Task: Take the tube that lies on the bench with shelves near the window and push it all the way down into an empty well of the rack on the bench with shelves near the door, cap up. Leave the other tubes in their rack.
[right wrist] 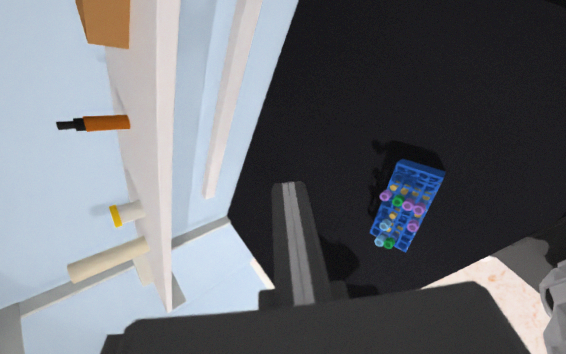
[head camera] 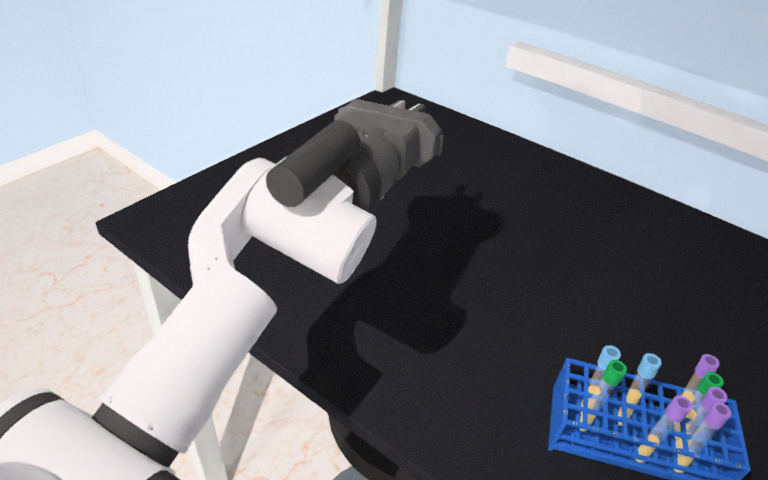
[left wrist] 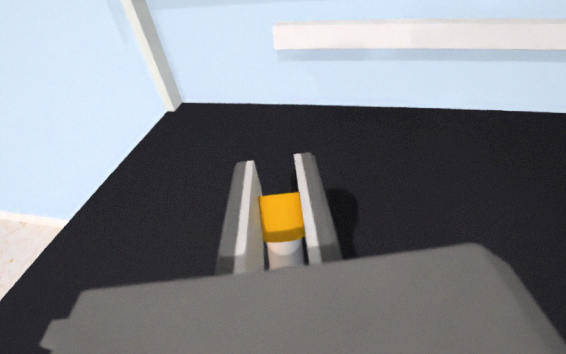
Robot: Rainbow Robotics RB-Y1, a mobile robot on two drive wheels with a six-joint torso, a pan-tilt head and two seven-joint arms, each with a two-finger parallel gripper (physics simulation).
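Places are measured from the robot's base along level axes (x ahead, y left, z up), in metres.
Pixels of known places: left gripper, fingertip midpoint: (head camera: 411,109) (left wrist: 276,172); right gripper, fingertip midpoint: (right wrist: 288,193).
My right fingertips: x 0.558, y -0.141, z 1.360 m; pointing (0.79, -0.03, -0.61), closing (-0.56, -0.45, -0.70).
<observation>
For each thing: its middle in the pictures, then the offset to it from my right fingertips. "spot": a spot on its surface instead. Level surfaces: height alone.
- tube at the middle of its body: (left wrist: 293,319) 0.085 m back, 0.520 m left, 0.233 m down
- black bench at its surface level: 0.446 m down
- brown box at a spot on its surface: (right wrist: 107,22) spot: 0.277 m ahead, 0.004 m right, 0.032 m up
- orange bottle at a spot on its surface: (right wrist: 106,123) spot: 0.326 m ahead, 0.154 m left, 0.044 m up
- yellow-capped container at a spot on its surface: (right wrist: 130,212) spot: 0.298 m ahead, 0.368 m left, 0.038 m up
- beige cylinder at a spot on its surface: (right wrist: 107,260) spot: 0.311 m ahead, 0.561 m left, 0.110 m up
My left gripper (head camera: 408,106) (left wrist: 276,172) is shut on a tube (left wrist: 282,217) with an orange cap, above the far corner part of the black bench. The tube's pale body goes out of sight behind the gripper housing in the left wrist view; the tube does not show in the head view. A blue rack (head camera: 558,408) (right wrist: 423,169) stands on the bench at the lower right of the head view. It holds several upright tubes with light blue, green and purple caps, with open wells among them. My right gripper (right wrist: 288,193) is shut and empty, apart from the rack.
The black bench (head camera: 509,271) (left wrist: 425,165) (right wrist: 340,90) meets a blue wall with a white rail (head camera: 623,90) (left wrist: 425,36) (right wrist: 227,100). A shelf (right wrist: 166,150) bears a brown box (right wrist: 107,22), an orange bottle (right wrist: 106,123), a yellow-capped container (right wrist: 130,212) and a beige cylinder (right wrist: 107,260).
</observation>
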